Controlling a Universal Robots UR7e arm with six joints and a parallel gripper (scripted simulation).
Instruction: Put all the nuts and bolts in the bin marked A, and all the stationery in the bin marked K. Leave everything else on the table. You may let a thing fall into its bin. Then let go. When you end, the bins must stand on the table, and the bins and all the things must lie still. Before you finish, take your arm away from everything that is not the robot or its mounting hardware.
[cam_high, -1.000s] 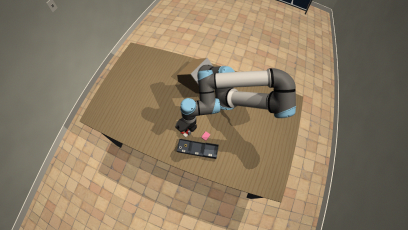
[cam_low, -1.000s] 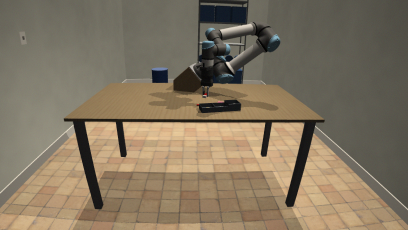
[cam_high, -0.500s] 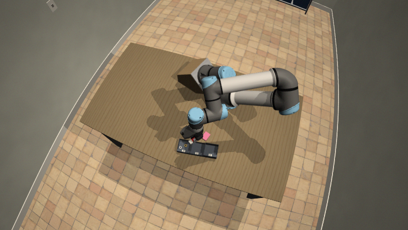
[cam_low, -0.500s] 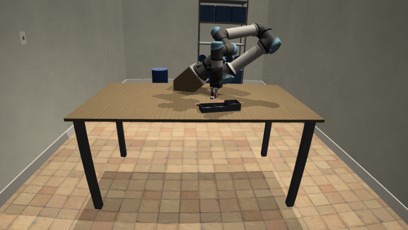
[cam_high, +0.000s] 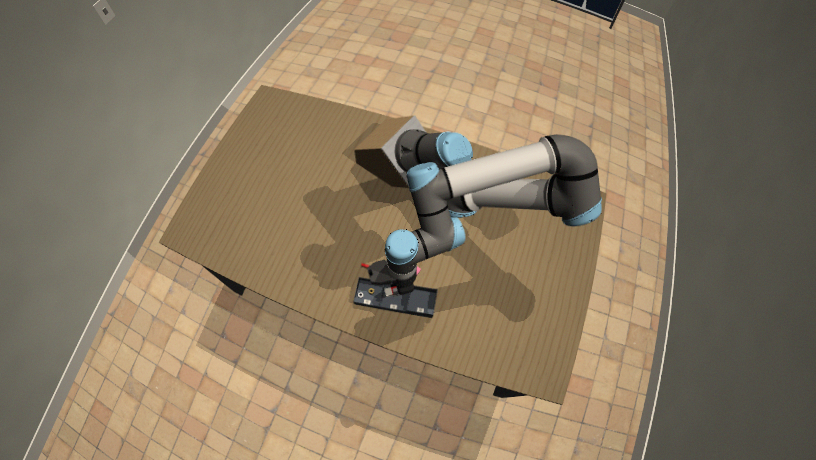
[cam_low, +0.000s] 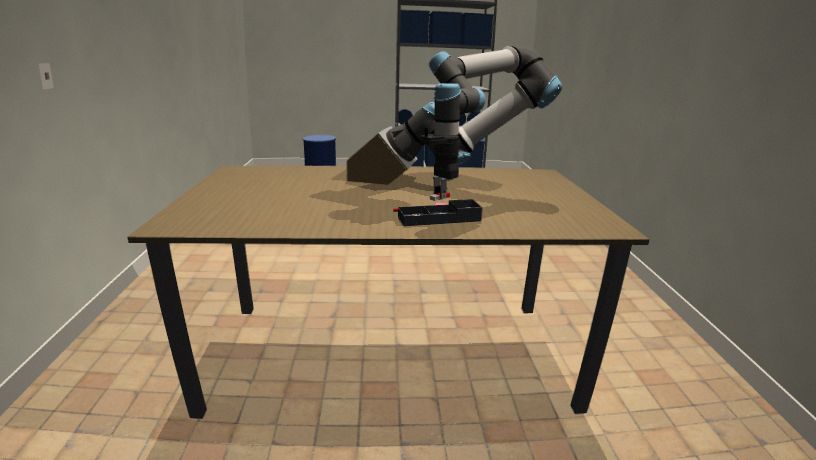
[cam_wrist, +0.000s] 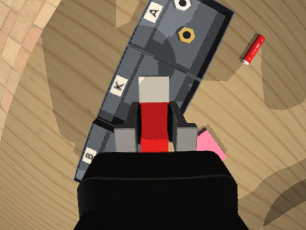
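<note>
The white eraser lies 10 mm below my hand. Round my hand: brass nut: 30 mm ahead, 70 mm to the right, 70 mm below; pink flat block: 100 mm behind, 80 mm below; three joined bins: 10 mm ahead, 60 mm below.
</note>
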